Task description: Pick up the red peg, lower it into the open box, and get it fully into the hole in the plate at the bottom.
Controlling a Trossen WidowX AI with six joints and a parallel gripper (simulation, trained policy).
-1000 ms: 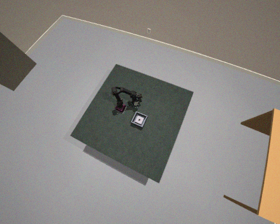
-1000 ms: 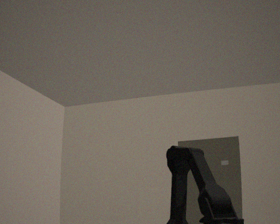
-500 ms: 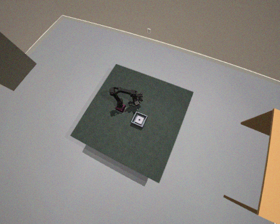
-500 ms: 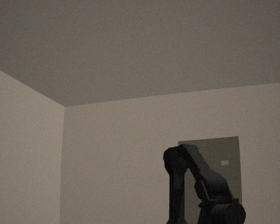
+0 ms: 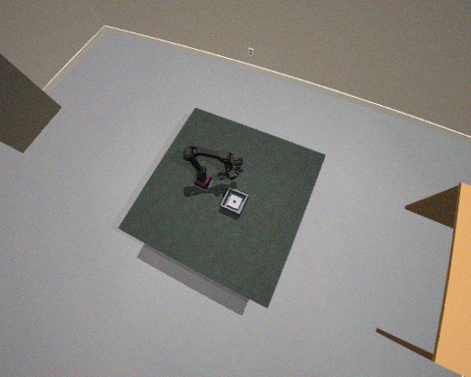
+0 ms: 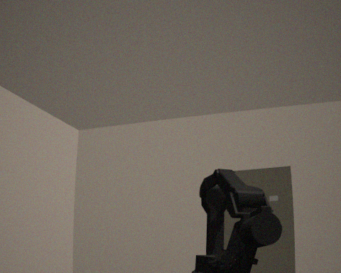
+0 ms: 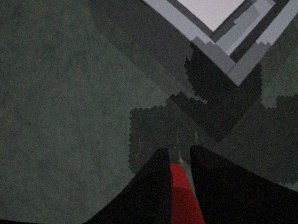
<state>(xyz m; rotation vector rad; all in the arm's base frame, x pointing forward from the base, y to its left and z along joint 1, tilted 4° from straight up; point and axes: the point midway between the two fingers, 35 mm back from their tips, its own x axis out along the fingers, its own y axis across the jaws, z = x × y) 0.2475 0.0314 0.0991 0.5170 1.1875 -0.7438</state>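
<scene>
My gripper tip is 60 mm short of the grey box, 140 mm to the left of it and 100 mm above it. Also, from my gripper tip: red peg: 10 mm behind, 20 mm to the left.
</scene>
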